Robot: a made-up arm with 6 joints. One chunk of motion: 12 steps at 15 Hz.
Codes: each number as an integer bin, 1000 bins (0 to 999) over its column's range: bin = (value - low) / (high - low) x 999, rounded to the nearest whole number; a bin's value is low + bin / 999 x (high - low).
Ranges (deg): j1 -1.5..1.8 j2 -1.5..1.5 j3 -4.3..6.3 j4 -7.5..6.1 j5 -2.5..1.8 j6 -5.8..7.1
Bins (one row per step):
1: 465 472 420 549 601 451
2: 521 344 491 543 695 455
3: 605 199 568 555 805 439
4: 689 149 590 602 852 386
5: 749 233 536 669 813 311
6: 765 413 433 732 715 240
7: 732 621 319 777 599 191
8: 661 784 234 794 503 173
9: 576 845 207 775 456 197
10: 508 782 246 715 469 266
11: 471 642 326 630 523 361
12: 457 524 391 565 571 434
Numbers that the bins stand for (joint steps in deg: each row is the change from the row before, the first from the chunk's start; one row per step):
1: 0.036 -0.083 0.156 -0.026 0.087 0.024
2: 0.221 -0.467 0.910 -0.108 0.491 0.075
3: 0.498 -0.902 1.727 0.056 0.965 -0.131
4: 0.776 -1.053 1.960 0.695 1.167 -0.816
5: 0.974 -0.800 1.387 1.608 0.999 -1.784
6: 1.027 -0.260 0.294 2.465 0.578 -2.701
7: 0.918 0.365 -0.915 3.078 0.078 -3.334
8: 0.683 0.854 -1.817 3.309 -0.335 -3.566
9: 0.403 1.038 -2.104 3.051 -0.537 -3.256
10: 0.178 0.848 -1.690 2.234 -0.481 -2.365
11: 0.056 0.428 -0.841 1.077 -0.249 -1.138
12: 0.010 0.074 -0.151 0.192 -0.042 -0.196

